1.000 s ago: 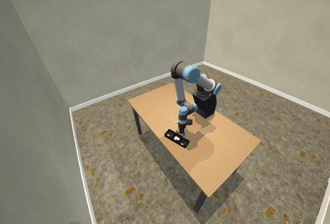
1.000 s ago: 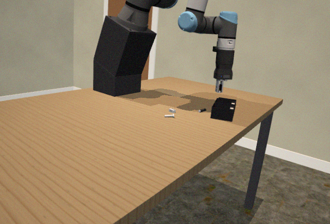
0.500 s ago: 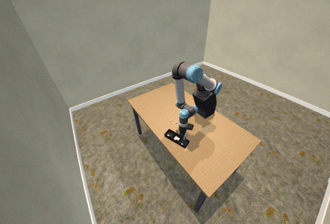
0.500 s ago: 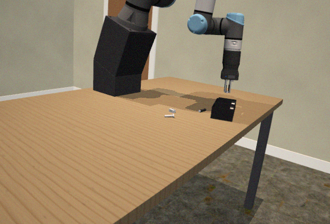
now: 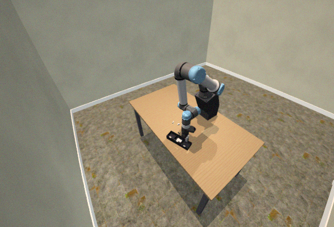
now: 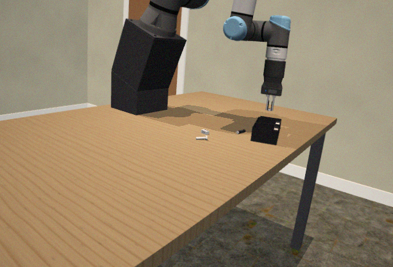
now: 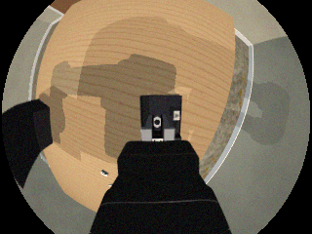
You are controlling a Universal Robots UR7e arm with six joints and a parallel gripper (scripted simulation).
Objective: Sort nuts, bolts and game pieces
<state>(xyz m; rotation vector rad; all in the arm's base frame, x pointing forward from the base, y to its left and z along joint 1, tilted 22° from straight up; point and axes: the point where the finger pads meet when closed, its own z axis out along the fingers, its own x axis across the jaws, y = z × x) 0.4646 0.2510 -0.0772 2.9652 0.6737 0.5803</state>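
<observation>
Right now my hand is 330 mm to the left of the bolt, 80 mm above it and 30 mm past it. Round my hand: small ring-shaped piece (20 mm below); white speckled piece (80 mm to the right, 70 mm below, 40 mm ahead); black bin (70 mm to the right, 60 mm below, 40 mm ahead).
</observation>
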